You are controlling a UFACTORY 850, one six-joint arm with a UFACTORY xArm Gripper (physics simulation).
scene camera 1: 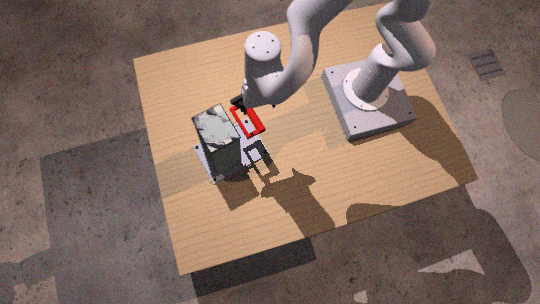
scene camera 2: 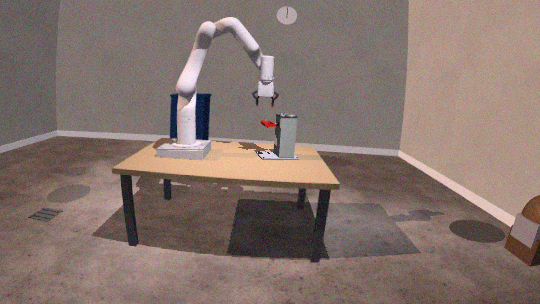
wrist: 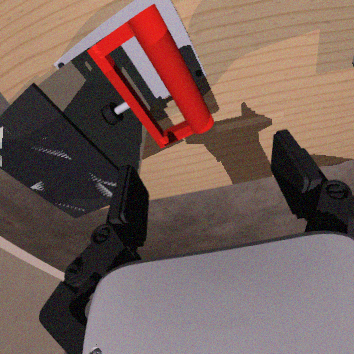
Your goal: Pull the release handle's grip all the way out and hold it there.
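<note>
The red release handle [scene camera 1: 256, 121] [scene camera 2: 268, 123] [wrist: 172, 70] is a rectangular frame with a thick round grip bar on its outer side. It sticks out from a dark grey upright housing [scene camera 1: 215, 127] [scene camera 2: 287, 137] [wrist: 55, 145]. A short pale rod [wrist: 121, 107] with a black collar joins frame and housing. The housing stands on a light base plate [scene camera 1: 202, 159] [wrist: 175, 30]. My gripper [scene camera 1: 257, 106] [scene camera 2: 265, 104] [wrist: 203, 164] is open and empty, pointing down. It hangs above the handle, apart from it. In the wrist view the handle lies beyond the fingertips, towards the left one.
The wooden table [scene camera 1: 200, 235] [scene camera 2: 225, 174] carries the housing and the arm's square grey base [scene camera 1: 350, 131] [scene camera 2: 182, 151]. The housing's top rises near the gripper, on the side away from the arm's base. A blue object [scene camera 2: 202, 115] stands behind the arm.
</note>
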